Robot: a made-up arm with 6 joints. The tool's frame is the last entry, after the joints.
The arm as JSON. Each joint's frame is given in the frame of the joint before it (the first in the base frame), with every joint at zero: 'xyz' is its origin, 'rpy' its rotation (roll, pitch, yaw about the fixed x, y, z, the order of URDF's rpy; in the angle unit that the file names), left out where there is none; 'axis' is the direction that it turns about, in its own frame. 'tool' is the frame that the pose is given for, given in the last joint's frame.
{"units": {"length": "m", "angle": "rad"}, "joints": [
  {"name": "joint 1", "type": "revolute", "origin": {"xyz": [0.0, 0.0, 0.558]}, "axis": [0.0, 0.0, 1.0]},
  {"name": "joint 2", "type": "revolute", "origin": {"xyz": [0.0, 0.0, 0.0], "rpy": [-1.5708, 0.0, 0.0]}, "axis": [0.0, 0.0, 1.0]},
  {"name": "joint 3", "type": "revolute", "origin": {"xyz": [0.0, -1.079, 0.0], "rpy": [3.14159, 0.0, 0.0]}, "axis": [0.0, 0.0, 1.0]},
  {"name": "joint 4", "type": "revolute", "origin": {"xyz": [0.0, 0.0, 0.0], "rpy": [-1.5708, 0.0, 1.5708]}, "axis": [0.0, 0.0, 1.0]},
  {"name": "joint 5", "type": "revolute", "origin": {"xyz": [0.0, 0.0, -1.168], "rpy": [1.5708, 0.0, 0.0]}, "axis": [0.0, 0.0, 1.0]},
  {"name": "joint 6", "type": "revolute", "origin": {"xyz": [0.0, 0.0, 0.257], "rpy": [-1.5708, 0.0, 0.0]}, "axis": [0.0, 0.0, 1.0]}
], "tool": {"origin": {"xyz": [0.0, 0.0, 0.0], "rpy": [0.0, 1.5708, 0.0]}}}
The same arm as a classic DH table. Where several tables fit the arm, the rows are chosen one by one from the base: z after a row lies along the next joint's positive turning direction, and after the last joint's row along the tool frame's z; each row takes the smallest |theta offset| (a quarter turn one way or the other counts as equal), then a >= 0, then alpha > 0; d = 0 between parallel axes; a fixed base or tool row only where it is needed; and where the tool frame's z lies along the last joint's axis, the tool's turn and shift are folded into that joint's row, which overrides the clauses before.
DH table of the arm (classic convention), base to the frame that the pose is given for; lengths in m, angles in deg. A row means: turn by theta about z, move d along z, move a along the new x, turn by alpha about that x. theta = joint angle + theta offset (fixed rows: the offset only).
joint 1: theta_offset 0; d 0.558; a 0; alpha -90
joint 2: theta_offset -90; d 0; a 1.079; alpha 180
joint 3: theta_offset 0; d 0; a 0; alpha -90
joint 4: theta_offset 0; d -1.168; a 0; alpha 90
joint 5: theta_offset 0; d 0.257; a 0; alpha -90
joint 6: theta_offset 90; d 0; a 0; alpha 90
tool (fixed): theta_offset -90; d 0; a 0; alpha 0

